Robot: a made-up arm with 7 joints.
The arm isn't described. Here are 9 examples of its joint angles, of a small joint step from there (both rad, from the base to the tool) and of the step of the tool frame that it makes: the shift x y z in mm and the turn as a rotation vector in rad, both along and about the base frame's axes.
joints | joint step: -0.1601 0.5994 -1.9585 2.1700 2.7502 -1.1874 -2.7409 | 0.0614 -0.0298 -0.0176 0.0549 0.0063 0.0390 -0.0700
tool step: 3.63 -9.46 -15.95 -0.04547 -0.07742 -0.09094
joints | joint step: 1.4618 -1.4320 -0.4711 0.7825 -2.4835 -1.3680 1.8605 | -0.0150 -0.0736 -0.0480 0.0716 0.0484 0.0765 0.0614
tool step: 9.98 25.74 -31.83 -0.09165 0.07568 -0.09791
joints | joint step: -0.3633 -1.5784 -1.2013 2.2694 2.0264 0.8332 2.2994 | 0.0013 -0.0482 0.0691 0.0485 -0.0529 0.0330 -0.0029
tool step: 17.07 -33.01 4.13 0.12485 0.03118 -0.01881
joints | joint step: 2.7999 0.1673 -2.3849 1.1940 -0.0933 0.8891 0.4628 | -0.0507 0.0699 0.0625 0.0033 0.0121 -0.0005 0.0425
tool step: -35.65 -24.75 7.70 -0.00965 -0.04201 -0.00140
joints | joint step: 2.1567 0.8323 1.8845 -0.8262 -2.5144 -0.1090 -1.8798 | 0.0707 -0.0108 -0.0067 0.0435 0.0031 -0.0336 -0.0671
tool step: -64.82 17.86 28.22 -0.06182 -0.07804 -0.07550
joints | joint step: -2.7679 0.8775 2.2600 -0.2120 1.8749 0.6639 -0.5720 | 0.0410 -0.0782 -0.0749 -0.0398 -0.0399 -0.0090 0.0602
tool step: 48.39 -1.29 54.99 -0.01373 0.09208 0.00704
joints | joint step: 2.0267 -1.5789 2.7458 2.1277 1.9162 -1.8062 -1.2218 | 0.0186 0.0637 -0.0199 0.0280 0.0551 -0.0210 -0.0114
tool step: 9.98 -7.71 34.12 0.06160 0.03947 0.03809
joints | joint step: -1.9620 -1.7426 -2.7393 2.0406 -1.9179 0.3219 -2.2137 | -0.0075 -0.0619 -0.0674 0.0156 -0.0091 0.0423 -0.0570
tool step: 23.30 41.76 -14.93 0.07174 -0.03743 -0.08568
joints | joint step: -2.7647 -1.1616 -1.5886 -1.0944 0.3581 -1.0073 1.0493 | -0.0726 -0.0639 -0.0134 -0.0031 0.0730 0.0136 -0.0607
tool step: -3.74 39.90 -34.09 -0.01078 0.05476 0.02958
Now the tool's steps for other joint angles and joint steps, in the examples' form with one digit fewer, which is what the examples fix.
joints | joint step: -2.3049 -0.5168 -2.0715 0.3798 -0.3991 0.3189 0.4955 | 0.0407 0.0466 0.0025 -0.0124 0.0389 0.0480 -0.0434
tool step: -44.9 17.4 20.3 -0.0011 -0.0381 -0.0548
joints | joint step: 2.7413 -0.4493 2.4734 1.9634 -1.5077 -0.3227 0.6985 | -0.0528 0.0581 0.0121 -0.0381 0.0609 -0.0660 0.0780
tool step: -3.3 15.2 44.3 -0.0317 -0.1941 0.0721
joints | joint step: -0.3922 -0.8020 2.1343 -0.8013 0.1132 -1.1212 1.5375 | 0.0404 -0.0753 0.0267 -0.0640 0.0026 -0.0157 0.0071
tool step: -4.7 9.8 -30.2 -0.0119 -0.0450 -0.1115
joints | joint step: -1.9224 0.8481 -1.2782 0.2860 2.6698 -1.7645 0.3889 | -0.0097 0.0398 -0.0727 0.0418 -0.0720 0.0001 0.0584
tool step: -3.5 -12.5 -2.2 -0.0602 0.1005 0.1323
